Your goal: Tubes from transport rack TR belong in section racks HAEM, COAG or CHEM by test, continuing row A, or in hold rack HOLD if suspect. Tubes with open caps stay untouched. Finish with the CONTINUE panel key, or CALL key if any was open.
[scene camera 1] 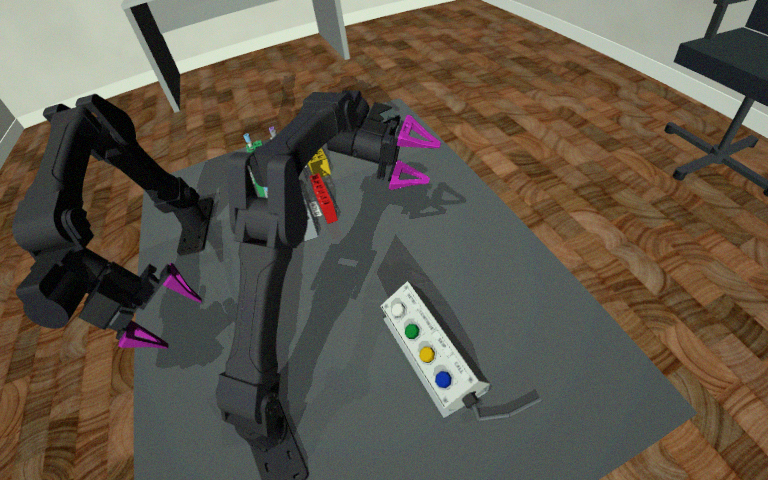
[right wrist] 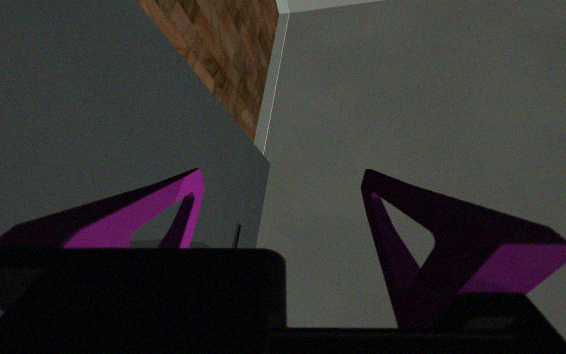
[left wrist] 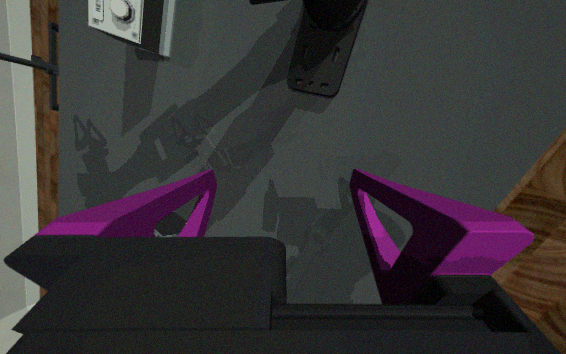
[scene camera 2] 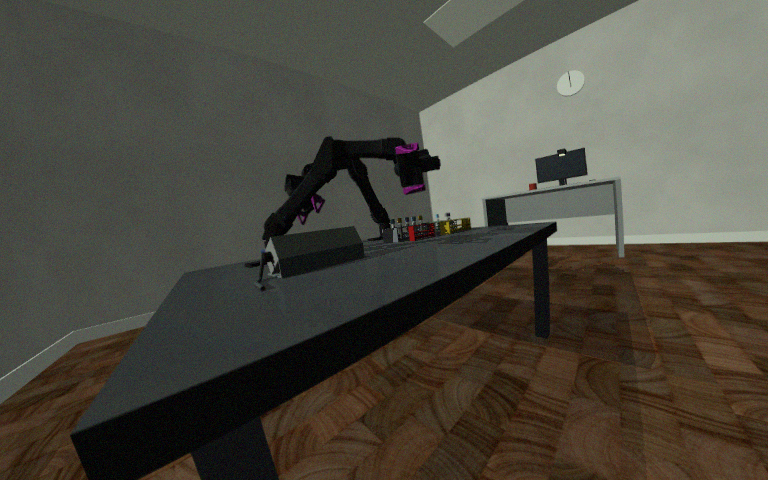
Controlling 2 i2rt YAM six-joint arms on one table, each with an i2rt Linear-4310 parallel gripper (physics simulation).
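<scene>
A white button box (scene camera 1: 452, 379) is here in the scene with my grippers. My left gripper (scene camera 1: 184, 323) is open and holds nothing, and I can find the left gripper (left wrist: 283, 176) in its own wrist view too. My right gripper (scene camera 1: 434, 163) is open as well, with nothing in its grip; I also see the right gripper (right wrist: 282, 177) from its wrist, and scene camera 2 shows me that same right gripper (scene camera 2: 417, 169).
</scene>
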